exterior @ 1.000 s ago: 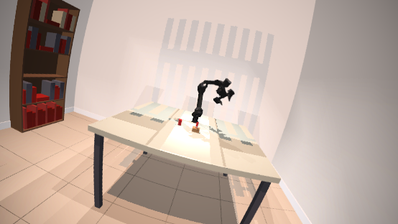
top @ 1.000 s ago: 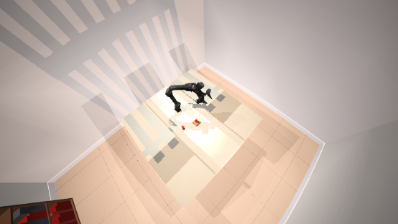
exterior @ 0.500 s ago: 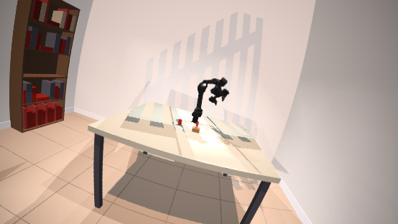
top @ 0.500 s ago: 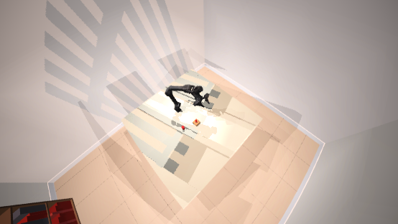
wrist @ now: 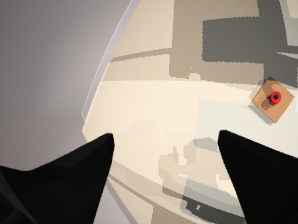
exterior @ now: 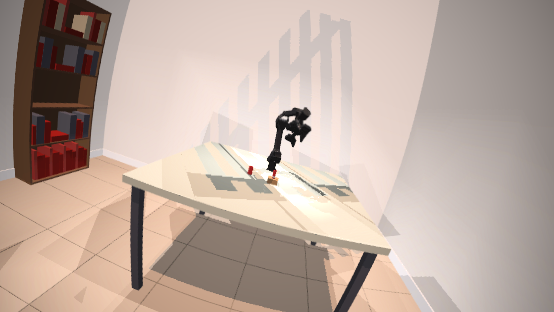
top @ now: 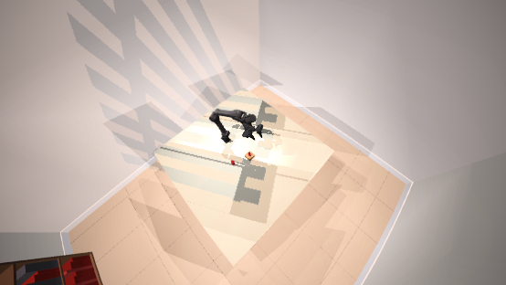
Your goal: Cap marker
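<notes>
Now: gripper tip 25 cm above the red cap, 24 cm to the left of it and 10 cm past it. From my gripper tip the other things lie so: wooden holder block 26 cm below, 8 cm to the right, 4 cm behind.
</notes>
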